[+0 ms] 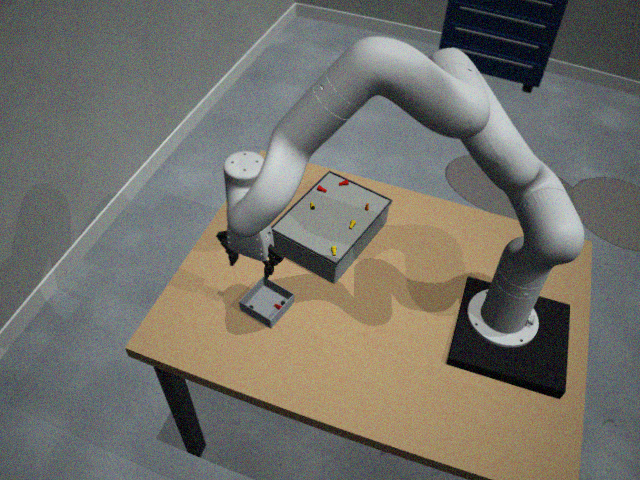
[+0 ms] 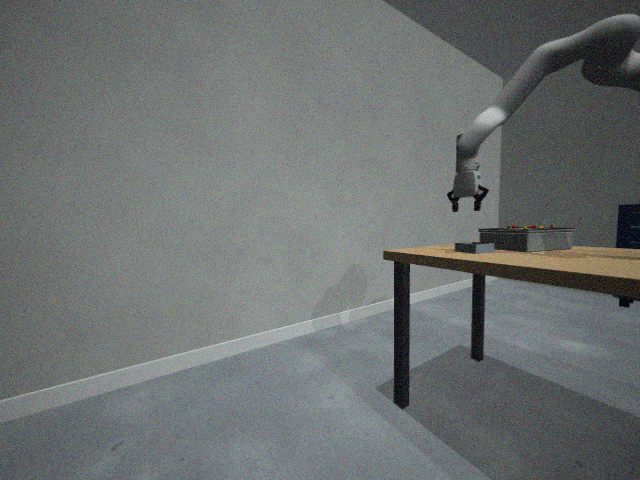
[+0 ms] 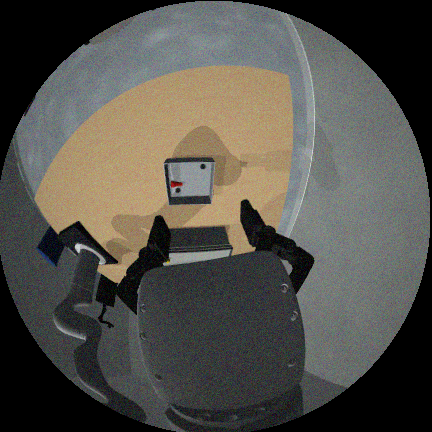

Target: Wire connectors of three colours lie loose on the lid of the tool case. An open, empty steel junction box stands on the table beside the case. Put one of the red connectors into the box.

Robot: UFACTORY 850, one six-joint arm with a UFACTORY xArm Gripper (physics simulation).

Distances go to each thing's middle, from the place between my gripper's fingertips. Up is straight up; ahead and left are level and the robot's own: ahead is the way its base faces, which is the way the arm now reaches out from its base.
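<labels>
Steel junction box (image 1: 258, 302): 3 cm right of my hand, 2 cm behind, 16 cm below. Tool case (image 1: 305, 236): 13 cm below my hand, 7 cm behind, 33 cm to the right.
</labels>
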